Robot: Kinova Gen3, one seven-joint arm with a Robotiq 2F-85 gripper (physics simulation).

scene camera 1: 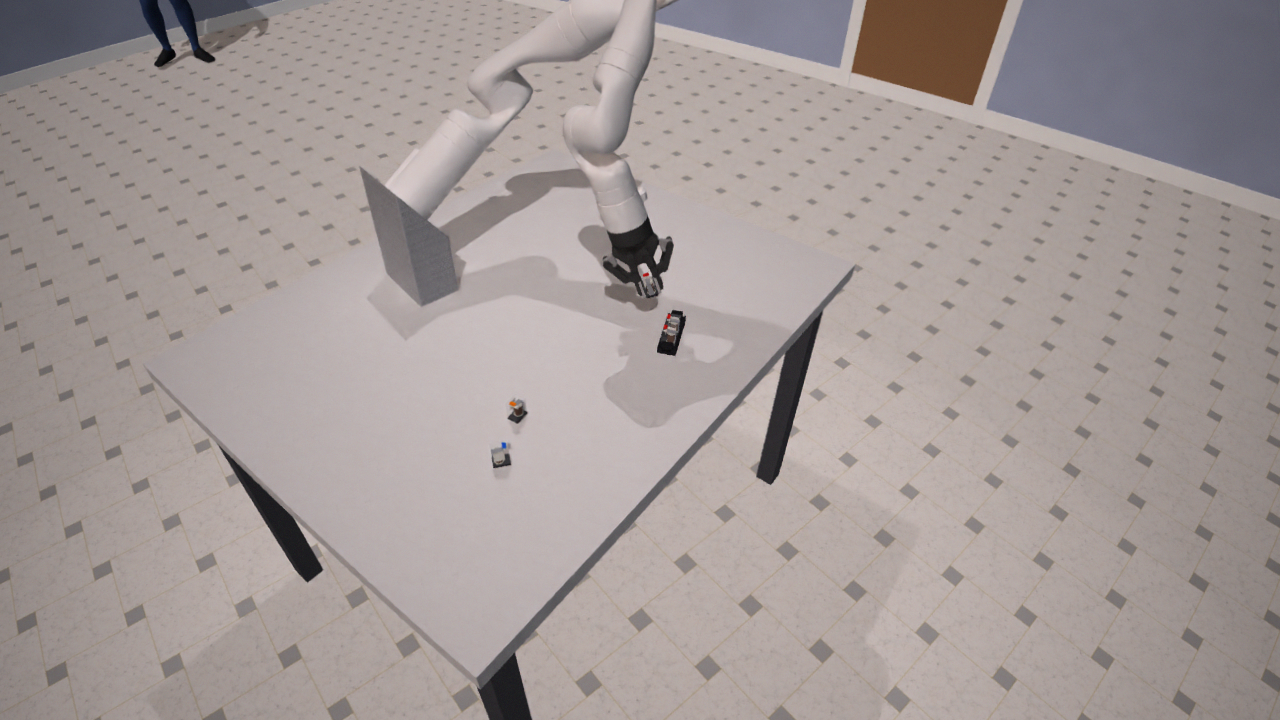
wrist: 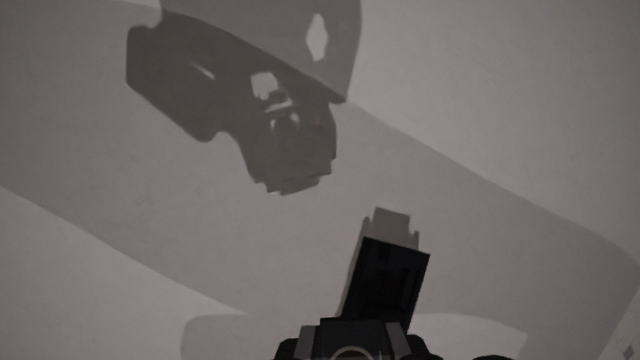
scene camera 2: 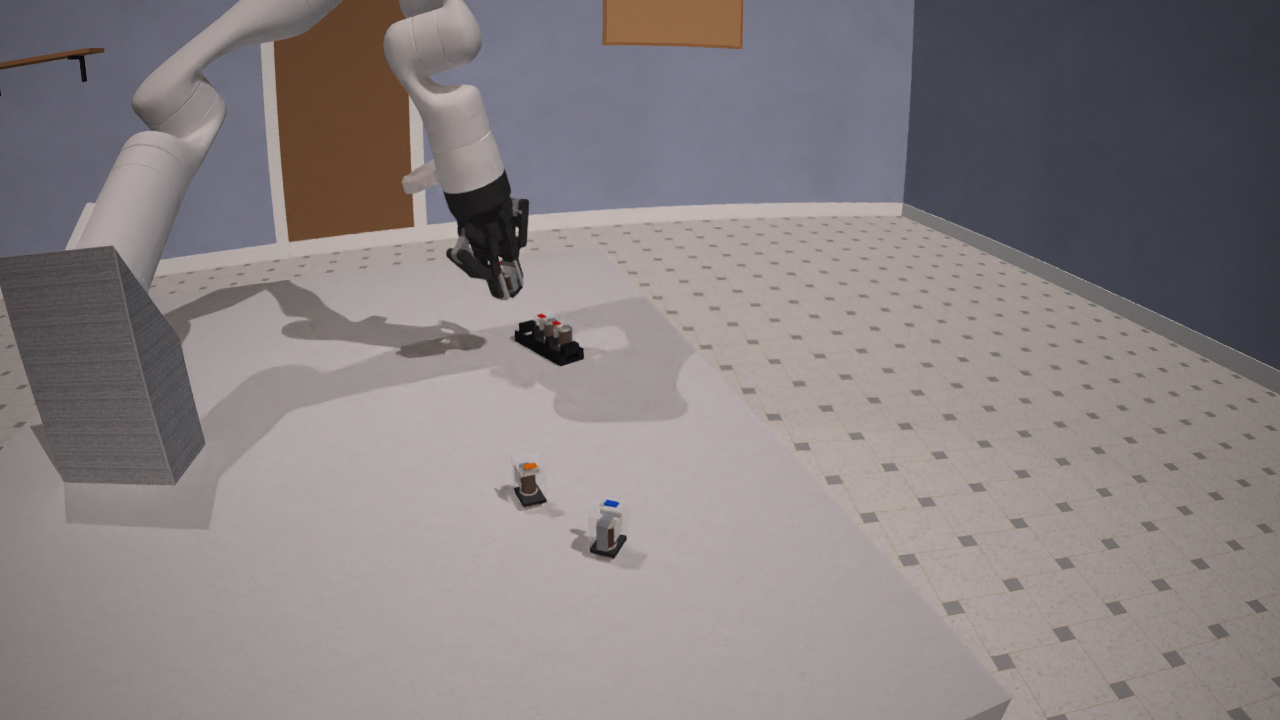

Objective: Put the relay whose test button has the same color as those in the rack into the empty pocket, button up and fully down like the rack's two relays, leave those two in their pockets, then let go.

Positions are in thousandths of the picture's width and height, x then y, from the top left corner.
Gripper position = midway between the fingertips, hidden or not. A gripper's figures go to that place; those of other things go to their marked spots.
My gripper (scene camera 2: 398, 406) is 0.93 m from the lens. A black rack (scene camera 2: 446, 490): 0.92 m from the lens.
